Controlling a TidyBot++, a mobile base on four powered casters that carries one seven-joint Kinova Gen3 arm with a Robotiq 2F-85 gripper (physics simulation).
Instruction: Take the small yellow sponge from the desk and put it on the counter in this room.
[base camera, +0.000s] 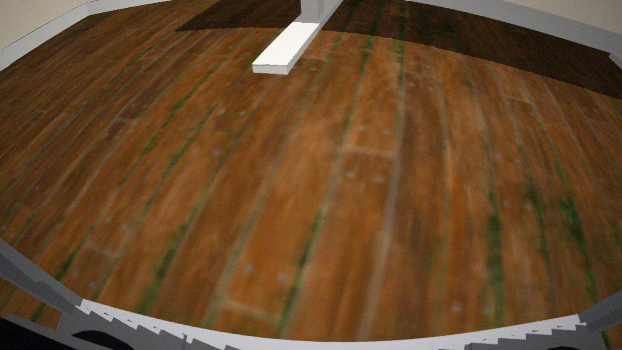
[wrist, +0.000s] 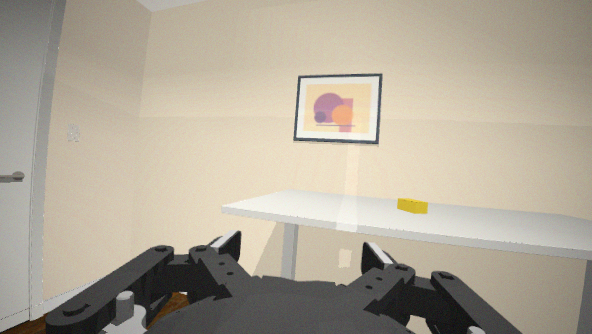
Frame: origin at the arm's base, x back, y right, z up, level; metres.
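Seen in the pictures: gripper, fingertip midpoint: (wrist: 300, 250).
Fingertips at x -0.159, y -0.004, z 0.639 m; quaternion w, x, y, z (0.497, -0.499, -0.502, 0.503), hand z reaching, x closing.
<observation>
A point is followed by its place in that frame.
A small yellow sponge (wrist: 412, 206) @[x -0.867, y 0.416, z 0.578 m] lies on the white desk (wrist: 310, 210) @[x -0.756, y 0.015, z 0.553 m], right of the middle in the wrist view. The desk stands against the beige wall, some distance beyond the gripper. My gripper (wrist: 300, 250) @[x -0.159, y -0.004, z 0.639 m] is open, with its fingers wide apart and no object between them. The sponge is farther away than the fingertips and to the right of the right finger. In the base camera view a white foot (base camera: 285, 47) of the desk rests on the floor at the top. The counter does not show in either view.
A grey door (wrist: 17, 125) @[x -1.019, y -1.694, z 0.820 m] with a handle is at the far left of the wrist view. A framed picture (wrist: 337, 108) @[x -1.409, y 0.155, z 1.099 m] hangs above the desk. A desk leg (wrist: 289, 250) @[x -1.007, y -0.062, z 0.310 m] stands below the desk's left part. Wooden floor (base camera: 300, 200) @[x -0.372, y -0.044, z -0.397 m] stretches between the base and the desk foot.
</observation>
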